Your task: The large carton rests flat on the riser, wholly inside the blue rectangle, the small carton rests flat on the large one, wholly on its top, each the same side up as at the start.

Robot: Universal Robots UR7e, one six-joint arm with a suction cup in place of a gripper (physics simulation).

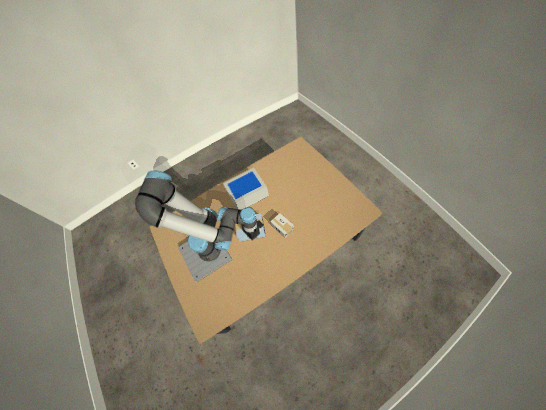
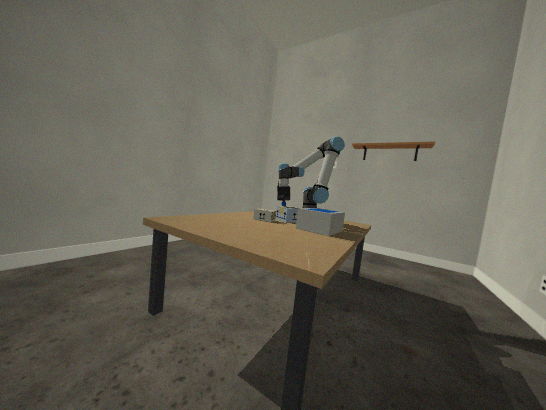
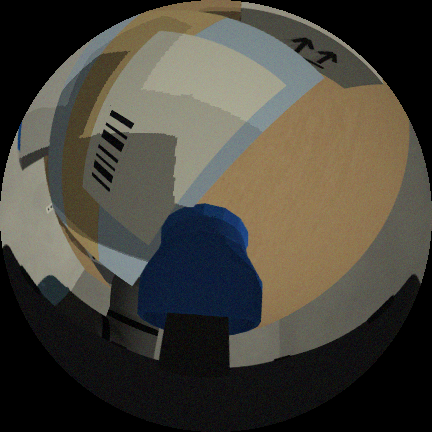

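The large carton [image 1: 242,235] [image 2: 288,215] [image 3: 266,56] is pale blue with a white label and a barcode. It lies flat on the table in front of the riser. My suction cup [image 1: 253,231] [image 2: 282,204] [image 3: 204,215] hangs close above the carton's top, near one corner, and holds nothing. I cannot tell whether it touches. The small carton [image 1: 282,224] [image 2: 264,215] [image 3: 334,68] lies on the table beside the large one, arrow marks on its side. The grey riser [image 1: 260,194] [image 2: 319,224] carries the blue rectangle [image 1: 244,184] [image 2: 323,211], which is bare.
The wooden table [image 1: 317,189] [image 2: 246,237] holds everything. The arm's grey base plate [image 1: 200,267] sits near the table's left edge, and the arm folds over it. A wall shelf [image 2: 392,144] hangs behind the arm.
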